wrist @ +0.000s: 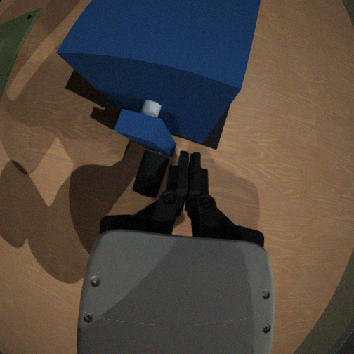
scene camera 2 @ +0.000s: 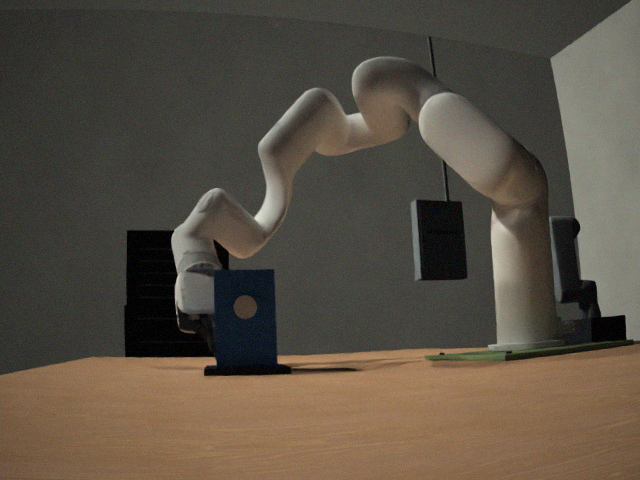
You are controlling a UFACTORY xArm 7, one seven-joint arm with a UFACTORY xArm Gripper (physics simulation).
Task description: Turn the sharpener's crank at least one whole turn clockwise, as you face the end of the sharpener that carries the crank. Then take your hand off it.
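Places are measured from the arm's base along level axes (x back, y right, z up), in millimetres.
Pixels of known places: arm's base, origin of the base link: (scene camera 2: pixel 527 348).
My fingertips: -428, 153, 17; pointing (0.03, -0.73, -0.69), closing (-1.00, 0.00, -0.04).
Note:
Ahead of a thing's pixels: the offset from my fingertips to its middle, as dx, dy, dz. "pt": to the spot under its first point. Level surfaces: height alone.
The blue sharpener @(pt +0, -141, +16) (scene camera 2: pixel 245 341) (wrist: pixel 175 45) stands upright on its black base @(pt -1, -151, -18) (scene camera 2: pixel 247 369). A tan disc @(pt -1, -149, +57) (scene camera 2: pixel 245 307) is on its face in the scene view. In the wrist view, the blue crank arm (wrist: pixel 140 129) sits on a pale hub (wrist: pixel 151 108) at the sharpener's near end, with a black handle (wrist: pixel 151 174) sticking out toward the camera. The crank does not show in the scene view. My gripper (scene camera 2: pixel 210 342) (wrist: pixel 187 163) is shut and empty. Its tips are just right of the crank arm's lower end and the handle in the wrist view; contact is unclear.
The wooden table @(dz -25) (scene camera 2: pixel 320 423) (wrist: pixel 300 200) bears a green base plate (scene camera 2: pixel 465 356) (wrist: pixel 15 45) under the arm's foot. A dark box (scene camera 2: pixel 439 240) hangs on a rod behind. A black slatted unit (scene camera 2: pixel 149 294) stands behind the sharpener. Arm shadows lie left of the handle.

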